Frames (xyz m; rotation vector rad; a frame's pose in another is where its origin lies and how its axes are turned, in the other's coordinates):
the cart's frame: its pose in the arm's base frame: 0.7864 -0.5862 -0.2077 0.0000 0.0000 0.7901
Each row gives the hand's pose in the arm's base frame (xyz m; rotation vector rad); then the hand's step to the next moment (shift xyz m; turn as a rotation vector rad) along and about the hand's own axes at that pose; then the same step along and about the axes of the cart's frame.
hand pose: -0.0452 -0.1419 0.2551 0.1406 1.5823 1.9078
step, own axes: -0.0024 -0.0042 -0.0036 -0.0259 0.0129 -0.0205
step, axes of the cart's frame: -0.0015 -0.0042 -0.0040 -0.0188 -0.0264 0.0144
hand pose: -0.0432 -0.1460 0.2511 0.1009 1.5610 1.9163
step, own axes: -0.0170 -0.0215 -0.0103 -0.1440 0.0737 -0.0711
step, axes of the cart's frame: 0.0013 -0.0241 -0.0166 -0.0661 -0.1342 0.0940
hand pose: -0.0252 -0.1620 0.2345 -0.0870 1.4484 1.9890
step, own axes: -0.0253 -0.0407 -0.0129 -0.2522 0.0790 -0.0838
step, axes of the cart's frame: 0.0148 -0.0384 -0.0278 -0.0565 -0.2331 0.1390
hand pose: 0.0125 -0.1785 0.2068 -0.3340 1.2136 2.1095
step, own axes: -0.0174 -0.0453 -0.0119 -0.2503 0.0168 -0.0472
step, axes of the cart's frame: 0.0280 -0.0309 -0.0275 0.0117 -0.2270 0.1161
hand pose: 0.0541 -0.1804 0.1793 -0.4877 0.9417 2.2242
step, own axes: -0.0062 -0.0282 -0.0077 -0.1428 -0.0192 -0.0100
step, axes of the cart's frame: 0.0219 -0.0132 -0.0155 0.0394 -0.1236 0.0635
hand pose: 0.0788 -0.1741 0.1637 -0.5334 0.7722 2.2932
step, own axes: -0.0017 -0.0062 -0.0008 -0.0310 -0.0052 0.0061
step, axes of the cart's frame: 0.0057 -0.0022 -0.0020 0.0124 -0.0222 0.0195
